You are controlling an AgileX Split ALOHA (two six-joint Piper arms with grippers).
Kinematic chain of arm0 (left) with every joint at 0, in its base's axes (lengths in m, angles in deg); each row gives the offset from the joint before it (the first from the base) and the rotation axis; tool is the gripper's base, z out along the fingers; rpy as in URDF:
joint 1: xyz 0 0 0.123 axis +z
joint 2: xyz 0 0 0 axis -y
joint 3: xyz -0.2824 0 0.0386 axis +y
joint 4: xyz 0.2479 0 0.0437 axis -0.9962 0 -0.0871
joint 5: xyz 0 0 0 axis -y
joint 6: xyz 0.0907 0 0.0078 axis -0.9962 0 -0.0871
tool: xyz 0 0 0 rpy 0 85 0
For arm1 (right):
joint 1: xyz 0 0 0.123 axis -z
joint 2: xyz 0 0 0 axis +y
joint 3: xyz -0.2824 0 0.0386 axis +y
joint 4: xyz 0.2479 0 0.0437 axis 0.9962 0 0.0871
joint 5: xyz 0 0 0 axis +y
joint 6: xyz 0.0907 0 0.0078 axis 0.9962 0 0.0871
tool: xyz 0 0 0 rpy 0 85 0
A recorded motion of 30 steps. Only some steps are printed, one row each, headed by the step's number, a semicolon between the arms.
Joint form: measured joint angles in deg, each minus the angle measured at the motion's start. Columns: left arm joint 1, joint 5, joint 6, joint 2, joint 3, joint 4; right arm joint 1, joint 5, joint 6, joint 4, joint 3, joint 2.
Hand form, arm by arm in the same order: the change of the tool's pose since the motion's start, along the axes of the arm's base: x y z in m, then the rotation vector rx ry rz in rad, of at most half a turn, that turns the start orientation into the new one. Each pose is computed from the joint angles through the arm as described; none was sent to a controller.
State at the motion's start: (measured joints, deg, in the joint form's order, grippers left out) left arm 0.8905 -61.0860 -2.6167 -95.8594 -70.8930 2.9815; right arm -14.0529 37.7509 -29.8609 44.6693 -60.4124 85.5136
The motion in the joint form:
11: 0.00 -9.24 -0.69 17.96 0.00 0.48; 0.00 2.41 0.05 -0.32 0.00 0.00
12: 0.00 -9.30 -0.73 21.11 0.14 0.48; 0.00 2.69 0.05 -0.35 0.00 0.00
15: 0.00 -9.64 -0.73 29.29 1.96 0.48; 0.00 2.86 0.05 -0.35 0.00 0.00
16: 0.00 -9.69 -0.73 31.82 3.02 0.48; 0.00 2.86 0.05 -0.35 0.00 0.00
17: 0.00 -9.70 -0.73 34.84 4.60 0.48; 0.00 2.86 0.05 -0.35 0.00 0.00
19: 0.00 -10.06 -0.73 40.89 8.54 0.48; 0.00 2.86 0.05 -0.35 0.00 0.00
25: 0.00 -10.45 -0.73 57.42 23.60 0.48; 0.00 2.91 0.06 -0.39 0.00 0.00
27: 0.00 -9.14 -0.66 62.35 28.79 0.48; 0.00 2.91 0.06 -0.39 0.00 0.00
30: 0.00 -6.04 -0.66 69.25 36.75 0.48; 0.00 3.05 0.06 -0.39 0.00 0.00
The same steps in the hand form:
11: -0.0670 -0.0021 0.0886 -0.0048 -0.1531 -0.0190; -0.0034 0.0011 -0.0014 -0.0021 0.0308 0.0290
12: -0.0792 -0.0023 0.1017 -0.0033 -0.2047 -0.0199; -0.0038 0.0012 -0.0015 -0.0023 0.0343 0.0324
15: -0.1148 -0.0028 0.1250 -0.0006 -0.3097 -0.0207; -0.0041 0.0013 -0.0016 -0.0022 0.0366 0.0343
16: -0.1263 -0.0030 0.1286 0.0000 -0.3345 -0.0208; -0.0041 0.0013 -0.0016 -0.0022 0.0366 0.0343
17: -0.1400 -0.0032 0.1308 0.0006 -0.3594 -0.0209; -0.0041 0.0013 -0.0016 -0.0022 0.0366 0.0343
19: -0.1676 -0.0037 0.1287 0.0014 -0.3900 -0.0214; -0.0041 0.0013 -0.0016 -0.0022 0.0366 0.0343
25: -0.2349 -0.0047 0.0882 0.0019 -0.4088 -0.0218; -0.0042 0.0013 -0.0016 -0.0027 0.0372 0.0350
27: -0.2501 -0.0049 0.0703 0.0019 -0.4271 -0.0193; -0.0042 0.0013 -0.0016 -0.0027 0.0372 0.0350
30: -0.2670 -0.0051 0.0406 0.0028 -0.4626 -0.0162; -0.0044 0.0013 -0.0017 -0.0025 0.0390 0.0366

